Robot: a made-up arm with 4 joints.
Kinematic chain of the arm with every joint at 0, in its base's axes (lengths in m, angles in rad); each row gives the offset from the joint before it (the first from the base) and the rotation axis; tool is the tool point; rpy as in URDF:
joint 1: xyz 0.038 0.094 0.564 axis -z
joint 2: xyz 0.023 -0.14 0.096 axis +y
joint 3: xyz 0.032 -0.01 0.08 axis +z
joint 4: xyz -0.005 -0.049 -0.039 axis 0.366 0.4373 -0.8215
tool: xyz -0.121 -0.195 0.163 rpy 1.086 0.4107 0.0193
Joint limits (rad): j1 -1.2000..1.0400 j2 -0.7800..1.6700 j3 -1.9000..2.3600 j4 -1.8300..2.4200
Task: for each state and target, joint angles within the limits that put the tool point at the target. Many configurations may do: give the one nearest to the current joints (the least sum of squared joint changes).
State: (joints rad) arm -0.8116 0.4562 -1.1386 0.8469
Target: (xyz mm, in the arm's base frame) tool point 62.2 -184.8 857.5
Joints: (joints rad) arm -0.9753 -0.0272 -0.7582 0.6631
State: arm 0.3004 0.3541 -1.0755 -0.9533
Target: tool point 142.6 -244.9 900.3
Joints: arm 0.2753 1.1454 -0.7617 -1.1744
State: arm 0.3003 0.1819 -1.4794 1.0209
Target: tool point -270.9 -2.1 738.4
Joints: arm 0.2322 -0.4612 -0.7945 0.6856
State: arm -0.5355 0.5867 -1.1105 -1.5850
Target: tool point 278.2 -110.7 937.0
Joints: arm -0.3799 0.8406 -0.8189 -1.5970
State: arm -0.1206 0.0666 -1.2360 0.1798
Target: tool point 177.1 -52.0 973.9
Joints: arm -0.6139 0.8801 -0.9316 -0.0535
